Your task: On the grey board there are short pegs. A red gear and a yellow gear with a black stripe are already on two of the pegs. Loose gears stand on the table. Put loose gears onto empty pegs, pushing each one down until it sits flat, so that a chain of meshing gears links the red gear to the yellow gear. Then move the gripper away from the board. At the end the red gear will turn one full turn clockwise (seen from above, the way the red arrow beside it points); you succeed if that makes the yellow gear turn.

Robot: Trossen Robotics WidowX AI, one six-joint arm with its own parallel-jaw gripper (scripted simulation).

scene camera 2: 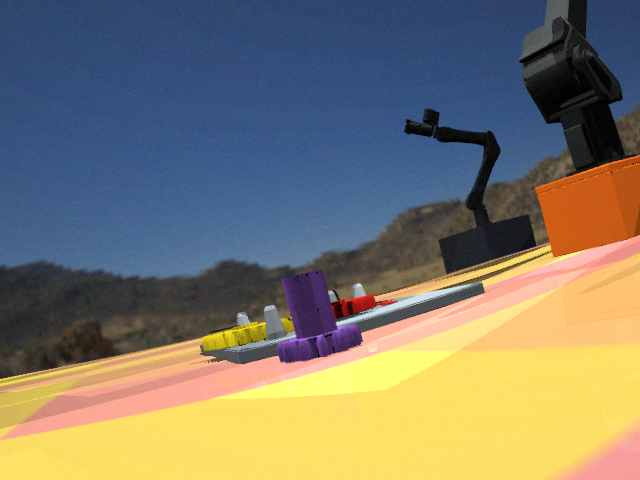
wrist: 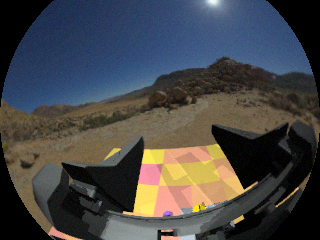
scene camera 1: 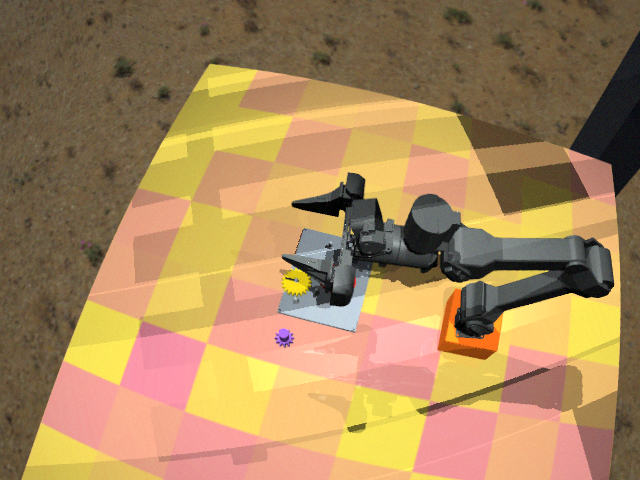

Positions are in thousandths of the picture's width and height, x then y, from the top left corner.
Scene:
my gripper: wrist 558,560; scene camera 1 448,478; not seen in scene camera 2 (out of frame)

